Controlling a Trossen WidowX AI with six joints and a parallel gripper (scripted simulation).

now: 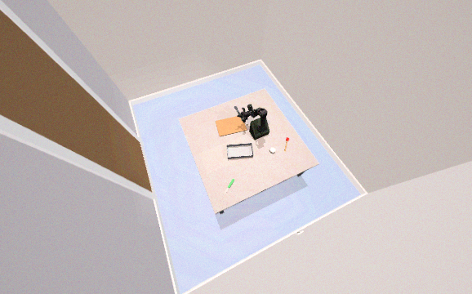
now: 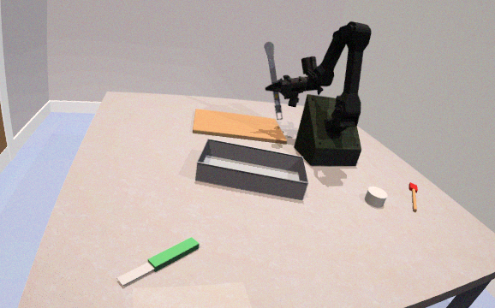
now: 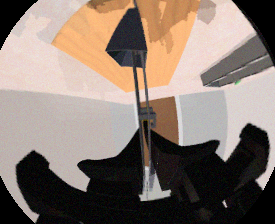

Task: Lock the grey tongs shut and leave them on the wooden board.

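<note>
My gripper tip is now 170 mm above the wooden board, 80 mm short of it and 20 mm to the left of it. Also, from my gripper tip: red-headed tool 540 mm to the left, 390 mm behind, 170 mm below; then grey roasting tin 360 mm to the left, 170 mm ahead, 140 mm below; then white puck 540 mm to the left, 170 mm behind, 160 mm below.
</note>
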